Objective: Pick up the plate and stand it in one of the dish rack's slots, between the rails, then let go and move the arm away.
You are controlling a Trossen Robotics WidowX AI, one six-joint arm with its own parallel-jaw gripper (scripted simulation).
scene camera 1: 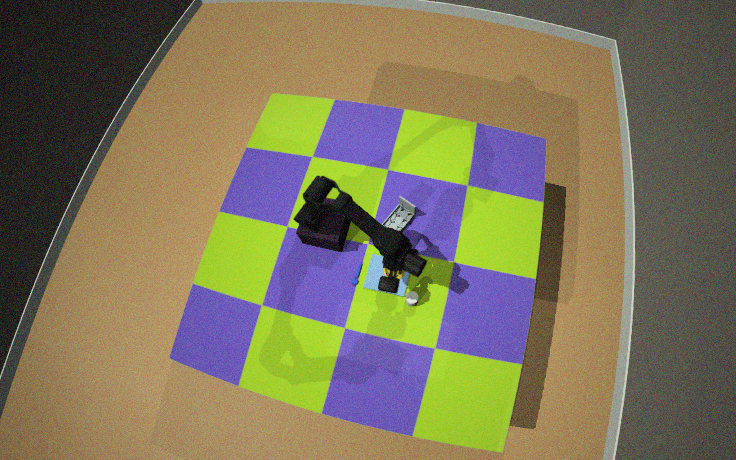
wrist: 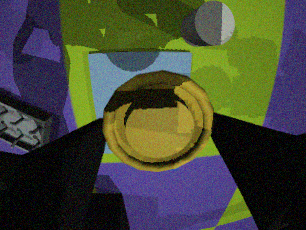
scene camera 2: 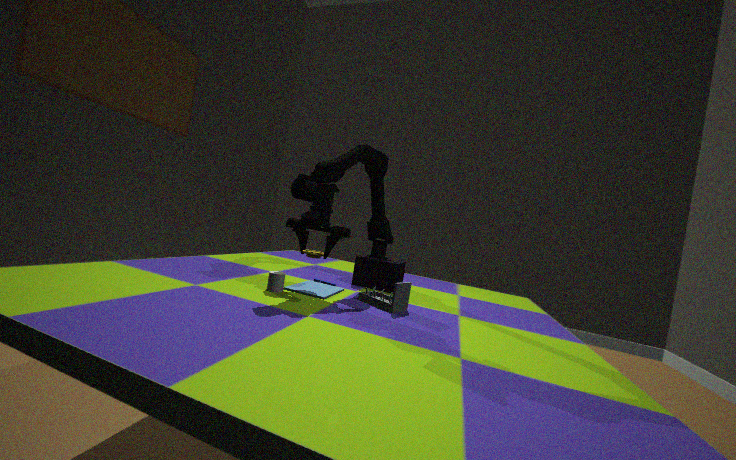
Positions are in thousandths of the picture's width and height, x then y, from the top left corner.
Scene:
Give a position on a blue mat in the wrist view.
355, 307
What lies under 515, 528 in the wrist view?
A yellow plate.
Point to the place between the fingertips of my gripper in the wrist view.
518, 528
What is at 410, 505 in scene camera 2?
My gripper.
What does my gripper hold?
A yellow plate.

